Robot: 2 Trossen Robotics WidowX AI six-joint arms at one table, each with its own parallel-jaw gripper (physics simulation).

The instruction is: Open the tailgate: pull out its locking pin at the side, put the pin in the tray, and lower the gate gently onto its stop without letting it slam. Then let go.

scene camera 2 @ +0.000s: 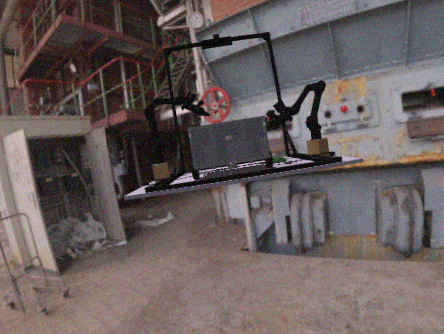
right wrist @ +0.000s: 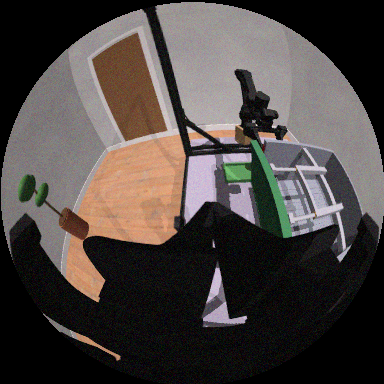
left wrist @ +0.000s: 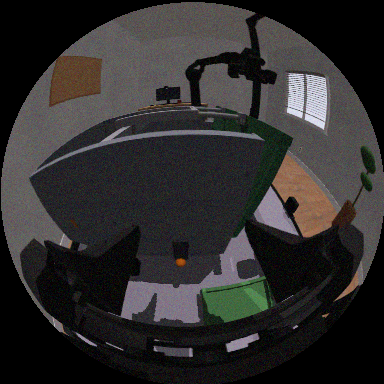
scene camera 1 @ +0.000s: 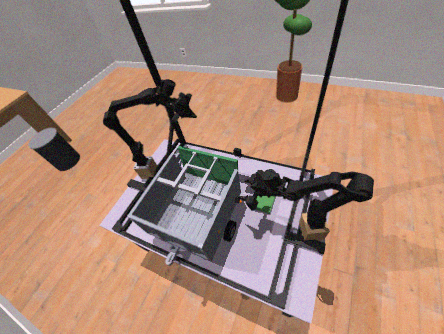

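The green tailgate stands upright at the back end of the grey trailer. An orange pin head shows by a small dark block low at the trailer's side; the pin's shaft is hidden. The green tray lies on the table beside the trailer. My left gripper is open and empty beside the trailer's side wall, its fingers either side of the pin head in the left wrist view. My right gripper is shut and empty, raised beyond the tailgate.
White bars cross the trailer's open top. A black wheel is on the side nearer the tray, and a hitch sticks out at the front. Black frame posts rise from the table. A potted plant stands on the floor behind.
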